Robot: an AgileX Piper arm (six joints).
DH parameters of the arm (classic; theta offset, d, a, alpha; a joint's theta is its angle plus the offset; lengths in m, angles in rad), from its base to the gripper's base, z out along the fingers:
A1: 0 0.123 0 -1.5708
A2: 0.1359 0 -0.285 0
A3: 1.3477 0 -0.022 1.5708
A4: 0 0.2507 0 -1.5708
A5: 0 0 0 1.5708
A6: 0 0.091 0 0
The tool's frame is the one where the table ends.
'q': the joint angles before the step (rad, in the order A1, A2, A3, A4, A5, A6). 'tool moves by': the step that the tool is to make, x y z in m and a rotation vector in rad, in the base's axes. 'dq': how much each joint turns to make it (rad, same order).
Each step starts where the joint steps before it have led.
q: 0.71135 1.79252 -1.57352 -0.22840 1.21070 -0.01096
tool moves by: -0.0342 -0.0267 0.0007 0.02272 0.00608 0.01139
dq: 0.00009 -0.15943 0.20558 0.01996 -0.05816 -0.00203
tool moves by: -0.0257 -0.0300 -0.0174 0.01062 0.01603 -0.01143
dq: -0.02721 -0.12534 0.21279 0.01589 -0.08422 -0.00305
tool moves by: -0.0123 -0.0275 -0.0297 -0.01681 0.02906 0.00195
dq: -0.05739 -0.05770 0.17910 0.00986 -0.09730 -0.04716
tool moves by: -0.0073 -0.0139 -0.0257 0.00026 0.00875 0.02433
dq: -0.03427 -0.01483 0.12299 0.00763 -0.10935 -0.04583
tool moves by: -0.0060 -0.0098 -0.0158 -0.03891 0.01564 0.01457
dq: -0.01329 -0.00088 0.06886 -0.02967 -0.03510 -0.00739
